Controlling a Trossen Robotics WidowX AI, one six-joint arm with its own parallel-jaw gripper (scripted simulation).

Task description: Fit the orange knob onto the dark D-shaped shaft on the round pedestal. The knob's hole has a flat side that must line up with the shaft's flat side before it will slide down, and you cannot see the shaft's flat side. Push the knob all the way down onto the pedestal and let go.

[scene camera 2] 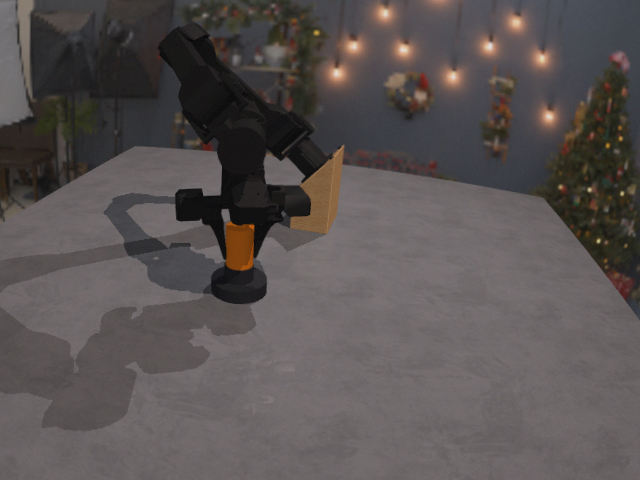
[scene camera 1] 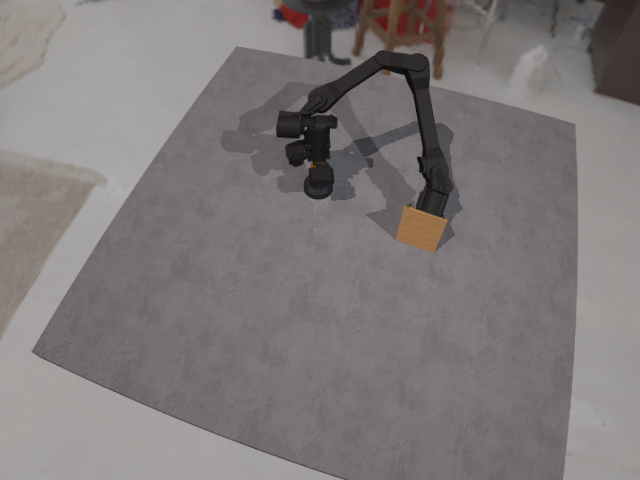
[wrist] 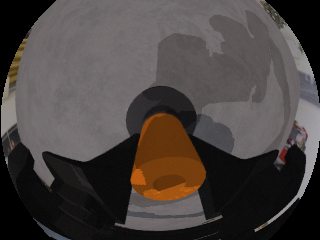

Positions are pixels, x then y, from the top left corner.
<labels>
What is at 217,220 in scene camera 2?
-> My gripper.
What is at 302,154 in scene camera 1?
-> My gripper.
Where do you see a round pedestal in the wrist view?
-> At 161,99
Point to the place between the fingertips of my gripper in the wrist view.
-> At 163,138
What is my gripper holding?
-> An orange knob.
</labels>
